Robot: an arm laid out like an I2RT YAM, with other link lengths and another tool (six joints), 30 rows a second.
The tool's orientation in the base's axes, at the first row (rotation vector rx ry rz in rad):
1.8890, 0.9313, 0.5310
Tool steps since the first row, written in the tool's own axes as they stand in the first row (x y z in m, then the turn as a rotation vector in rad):
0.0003, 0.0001, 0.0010, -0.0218, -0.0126, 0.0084
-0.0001, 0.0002, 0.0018, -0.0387, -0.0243, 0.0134
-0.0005, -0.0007, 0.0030, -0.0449, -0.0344, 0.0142
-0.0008, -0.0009, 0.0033, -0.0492, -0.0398, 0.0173
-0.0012, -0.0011, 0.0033, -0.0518, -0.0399, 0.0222
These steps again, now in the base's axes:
0.0009, -0.0003, -0.0004, -0.0125, -0.0183, -0.0146
0.0013, -0.0011, -0.0007, -0.0240, -0.0311, -0.0269
0.0015, -0.0019, -0.0020, -0.0312, -0.0336, -0.0361
0.0014, -0.0022, -0.0023, -0.0338, -0.0372, -0.0422
0.0011, -0.0025, -0.0025, -0.0321, -0.0419, -0.0446

